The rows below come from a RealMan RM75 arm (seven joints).
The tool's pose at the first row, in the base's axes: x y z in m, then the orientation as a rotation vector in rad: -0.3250, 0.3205, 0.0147, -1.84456, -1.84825, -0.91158
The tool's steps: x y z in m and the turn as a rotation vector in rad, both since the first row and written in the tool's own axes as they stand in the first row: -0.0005, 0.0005, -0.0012, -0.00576, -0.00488, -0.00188; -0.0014, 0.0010, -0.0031, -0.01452, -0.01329, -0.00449; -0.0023, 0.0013, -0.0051, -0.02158, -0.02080, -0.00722; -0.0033, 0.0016, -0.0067, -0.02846, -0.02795, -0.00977; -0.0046, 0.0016, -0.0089, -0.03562, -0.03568, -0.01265; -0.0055, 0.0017, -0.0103, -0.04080, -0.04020, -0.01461; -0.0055, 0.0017, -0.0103, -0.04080, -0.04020, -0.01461; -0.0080, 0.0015, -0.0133, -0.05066, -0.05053, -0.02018; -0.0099, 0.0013, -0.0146, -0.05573, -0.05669, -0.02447; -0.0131, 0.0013, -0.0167, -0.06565, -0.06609, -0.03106; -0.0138, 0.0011, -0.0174, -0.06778, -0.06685, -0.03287; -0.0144, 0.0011, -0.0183, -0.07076, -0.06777, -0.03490; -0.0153, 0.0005, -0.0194, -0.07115, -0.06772, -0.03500; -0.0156, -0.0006, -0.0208, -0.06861, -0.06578, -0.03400
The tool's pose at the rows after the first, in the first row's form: -0.3247, 0.3193, 0.0153, -1.85036, -1.85244, -0.91477; -0.3245, 0.3173, 0.0162, -1.86015, -1.85913, -0.91879; -0.3245, 0.3153, 0.0171, -1.86814, -1.86562, -0.92169; -0.3244, 0.3135, 0.0176, -1.87589, -1.87173, -0.92460; -0.3247, 0.3110, 0.0183, -1.88401, -1.87850, -0.92747; -0.3248, 0.3094, 0.0187, -1.88914, -1.88262, -0.93034; -0.3248, 0.3094, 0.0187, -1.88914, -1.88262, -0.93034; -0.3253, 0.3056, 0.0192, -1.89883, -1.89352, -0.93511; -0.3256, 0.3033, 0.0188, -1.90337, -1.90120, -0.93739; -0.3258, 0.2995, 0.0182, -1.91155, -1.91268, -0.94330; -0.3260, 0.2986, 0.0182, -1.91199, -1.91484, -0.94570; -0.3262, 0.2975, 0.0184, -1.91289, -1.91721, -0.94899; -0.3269, 0.2962, 0.0185, -1.91300, -1.91723, -0.94950; -0.3282, 0.2951, 0.0191, -1.91074, -1.91533, -0.94785
